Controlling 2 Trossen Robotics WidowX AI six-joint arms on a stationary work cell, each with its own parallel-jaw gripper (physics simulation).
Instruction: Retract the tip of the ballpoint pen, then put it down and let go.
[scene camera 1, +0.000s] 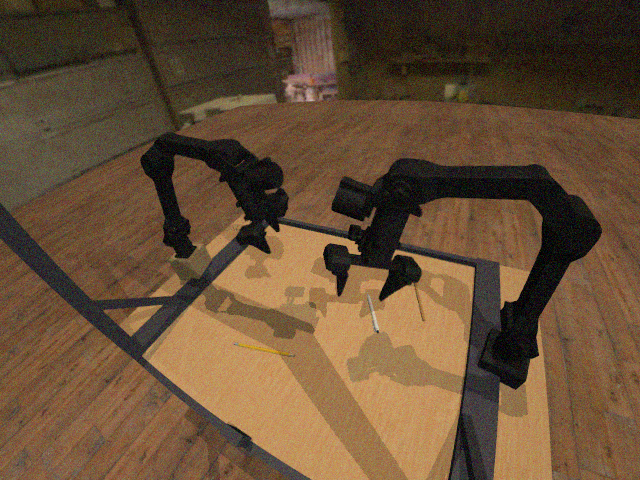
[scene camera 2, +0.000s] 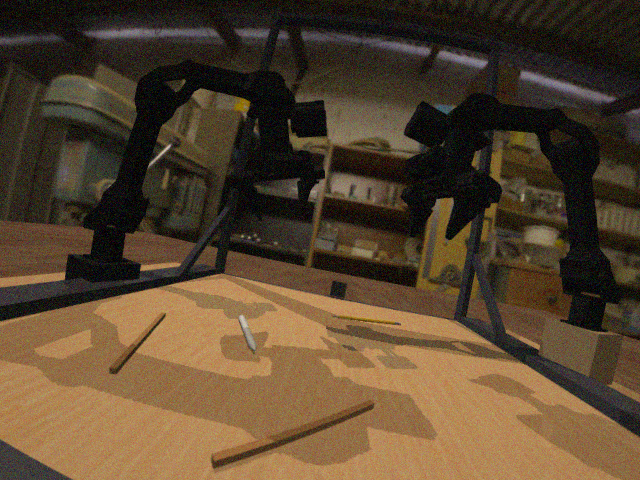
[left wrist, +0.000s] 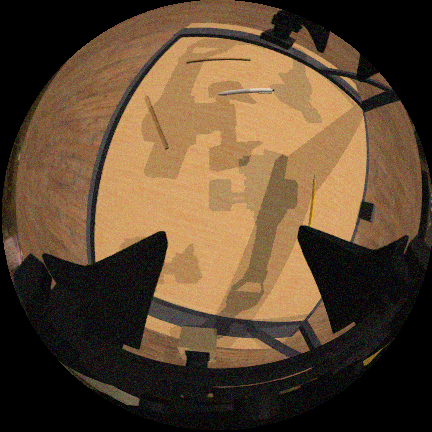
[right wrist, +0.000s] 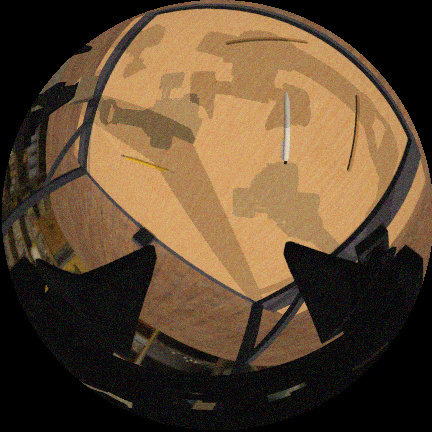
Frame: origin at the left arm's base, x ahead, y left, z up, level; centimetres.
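Seen in the pictures: left gripper, fingertip midpoint: (scene camera 1: 274, 242) (scene camera 2: 428, 237) (left wrist: 234, 235); right gripper, fingertip midpoint: (scene camera 1: 359, 297) (scene camera 2: 282, 217) (left wrist: 337, 63) (right wrist: 221, 251); left arm's base, link origin: (scene camera 1: 185, 252) (scene camera 2: 583, 326) (left wrist: 197, 355) (right wrist: 73, 90); right arm's base, link origin: (scene camera 1: 508, 352) (scene camera 2: 105, 259) (left wrist: 279, 35) (right wrist: 375, 255).
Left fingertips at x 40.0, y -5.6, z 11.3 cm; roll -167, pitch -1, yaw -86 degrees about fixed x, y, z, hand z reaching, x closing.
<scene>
Offsets run from my left fingertips to a thing's middle.
The ballpoint pen {dx +26.6, dy -4.8, dz -21.2 cm} (scene camera 1: 372, 313) (scene camera 2: 247, 333) (left wrist: 246, 92) (right wrist: 286, 127) lies flat on the table, slim and white with a greyer front half. Its pointed end is at the top in the right wrist view, with a small dark button at the other end. Whether the writing tip is out is too small to tell. My right gripper (scene camera 1: 360, 296) (right wrist: 221, 251) is open and empty, raised above the table near the pen. My left gripper (scene camera 1: 272, 240) (scene camera 2: 430, 236) (left wrist: 234, 235) is open and empty, raised farther from the pen.
A yellow pencil {dx -1.8, dy -20.5, dz -21.3 cm} (scene camera 1: 263, 349) (scene camera 2: 367, 320) (left wrist: 313, 202) (right wrist: 146, 163) lies apart from the pen. One brown stick {dx +40.3, dy +2.0, dz -21.3 cm} (scene camera 1: 419, 302) (scene camera 2: 138, 342) (left wrist: 218, 61) (right wrist: 355, 132) lies beside the pen; another brown stick {dx +19.2, dy +15.9, dz -21.3 cm} (scene camera 2: 293, 432) (left wrist: 157, 123) (right wrist: 266, 40) lies farther off. Dark frame bars border the table.
</scene>
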